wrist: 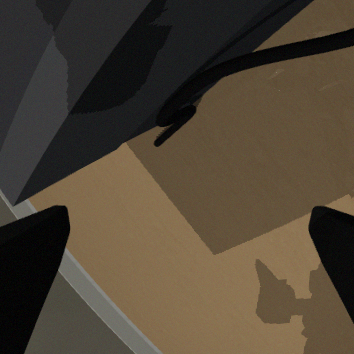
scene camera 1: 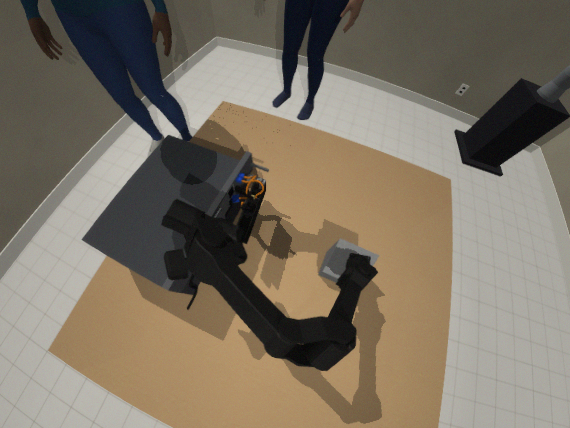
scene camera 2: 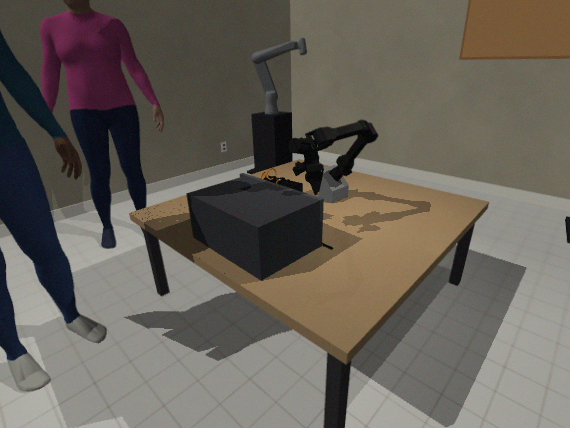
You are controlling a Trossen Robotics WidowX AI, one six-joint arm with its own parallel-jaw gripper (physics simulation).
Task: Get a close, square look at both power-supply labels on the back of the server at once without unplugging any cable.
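Places are measured from the arm's base along level axes (x down, y ahead, z right), in centimetres.
Pixels of known places: gripper, fingertip midpoint: (wrist: pixel 192 219) (scene camera 2: pixel 316 193); arm's base, link origin: (scene camera 1: pixel 358 263) (scene camera 2: pixel 335 174).
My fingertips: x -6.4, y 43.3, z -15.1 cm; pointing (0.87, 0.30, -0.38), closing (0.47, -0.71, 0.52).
Note:
For each thing: its top centre in the pictures, then the offset to it from my fingertips. "spot": a spot on its surface instead. Level surfaces: height alone.
- blue plug, top centre: (scene camera 1: pixel 234 197) dx +4.6, dy +0.8, dz +26.1 cm
- wooden table, surface height: dx +18.6 cm
- long black piece, surface spot: (scene camera 1: pixel 255 217) spot: dx +2.9, dy -8.5, dz +20.3 cm
The server (scene camera 1: pixel 135 195) (scene camera 2: pixel 225 235) (wrist: pixel 100 50) is a dark grey box on the table. In the wrist view it fills the upper left at a steep slant. A black cable (scene camera 1: pixel 191 298) (scene camera 2: pixel 327 246) (wrist: pixel 280 56) runs along its back, and its end sticks out past the corner. Orange cables (scene camera 1: pixel 255 187) (scene camera 2: pixel 270 173) and a blue plug (scene camera 1: pixel 236 198) show at the back's far end. My gripper (wrist: pixel 192 219) is open and empty, above the table by the near end of the server's back. The arm hides part of that back in scene camera 1. Neither power-supply label can be made out.
My arm (scene camera 1: pixel 250 302) (scene camera 2: pixel 345 131) stands on a grey base (scene camera 1: pixel 330 266) (scene camera 2: pixel 334 192) on the wooden table (scene camera 1: pixel 400 200) (scene camera 2: pixel 400 240). A long black piece (scene camera 1: pixel 256 217) stands behind the server. Two people stand beyond the table, near a black pedestal (scene camera 1: pixel 515 120) (scene camera 2: pixel 270 140) with a grey arm.

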